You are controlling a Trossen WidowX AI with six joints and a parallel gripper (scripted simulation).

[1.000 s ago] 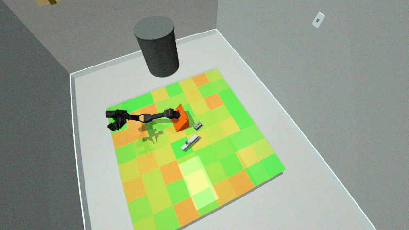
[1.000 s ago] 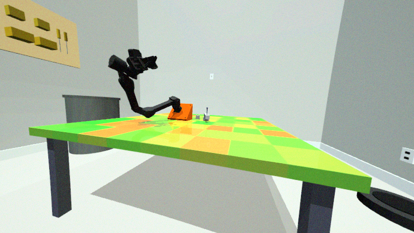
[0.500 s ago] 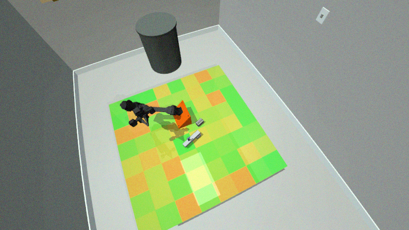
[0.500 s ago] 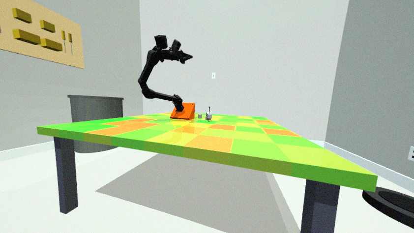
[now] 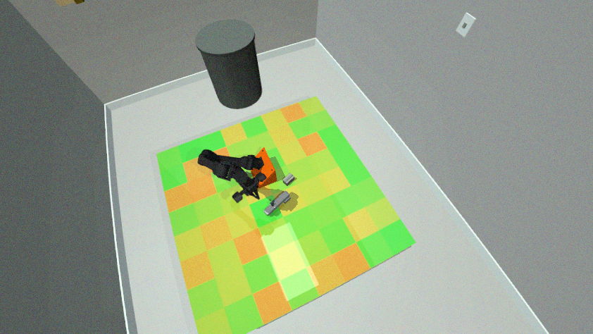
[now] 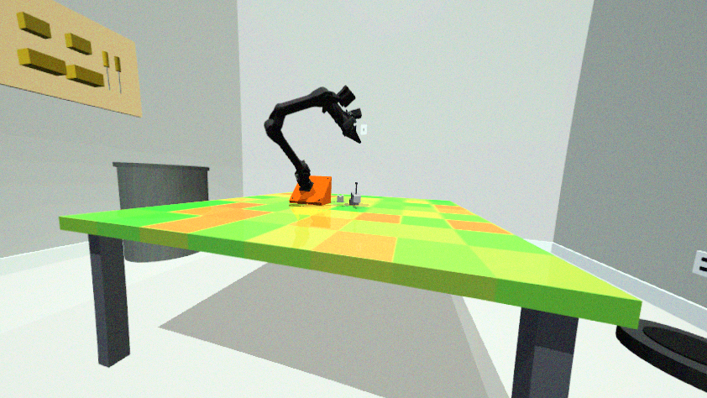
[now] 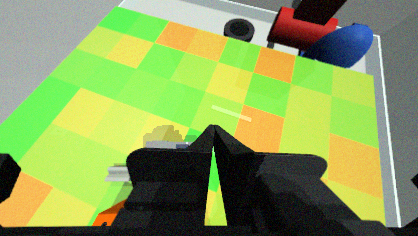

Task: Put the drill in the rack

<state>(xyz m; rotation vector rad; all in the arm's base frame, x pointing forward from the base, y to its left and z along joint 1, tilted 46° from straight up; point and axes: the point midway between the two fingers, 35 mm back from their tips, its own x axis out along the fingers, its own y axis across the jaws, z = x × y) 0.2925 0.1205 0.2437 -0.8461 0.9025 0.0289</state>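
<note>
The drill lies 260 mm below my gripper tip, 110 mm to the left of it and 50 mm behind it. Also, from my gripper tip: light grey elongated block 270 mm below, 100 mm to the left, 40 mm behind.
</note>
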